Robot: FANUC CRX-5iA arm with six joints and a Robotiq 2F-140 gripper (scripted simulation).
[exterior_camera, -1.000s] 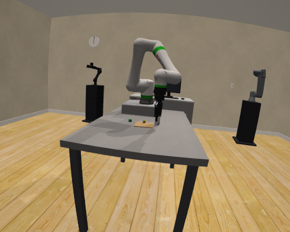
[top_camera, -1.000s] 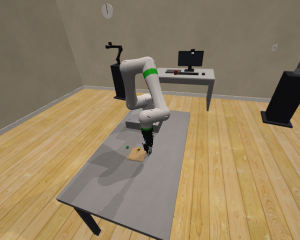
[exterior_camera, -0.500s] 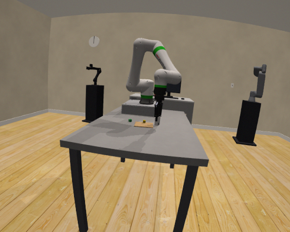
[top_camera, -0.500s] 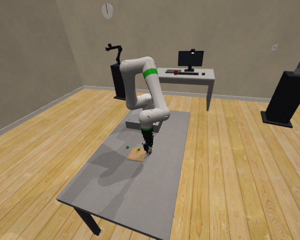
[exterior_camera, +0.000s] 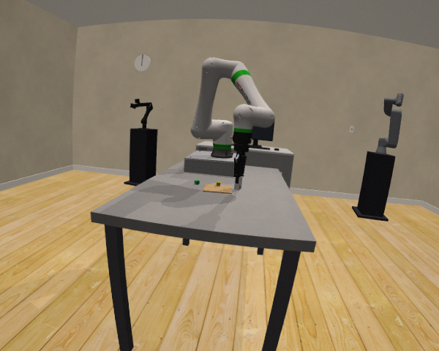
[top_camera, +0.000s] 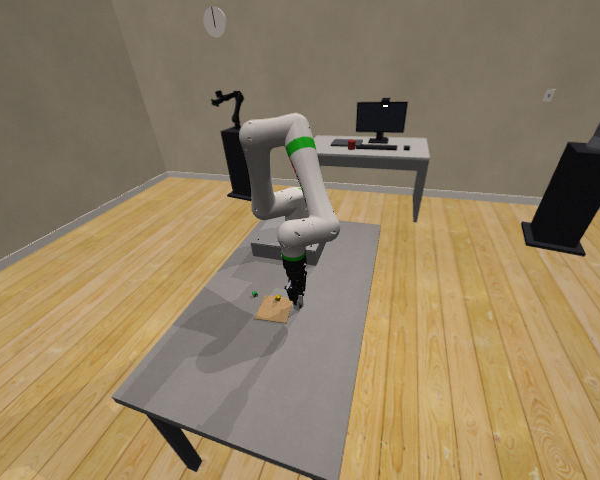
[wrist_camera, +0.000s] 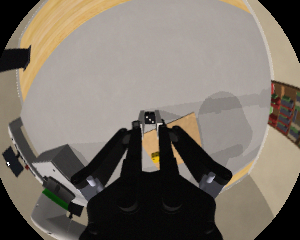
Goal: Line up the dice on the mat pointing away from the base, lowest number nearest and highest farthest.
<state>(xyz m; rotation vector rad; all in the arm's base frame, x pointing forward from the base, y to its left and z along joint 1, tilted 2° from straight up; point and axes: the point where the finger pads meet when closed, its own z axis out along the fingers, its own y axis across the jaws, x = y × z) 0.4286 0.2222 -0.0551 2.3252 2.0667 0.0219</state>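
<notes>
The black die is 20 mm below my hand. Also, from my hand: tan mat: 90 mm to the right, 50 mm ahead, 30 mm below; green die: 220 mm to the right, 20 mm below, 20 mm ahead; yellow die: 110 mm to the right, 20 mm below.
</notes>
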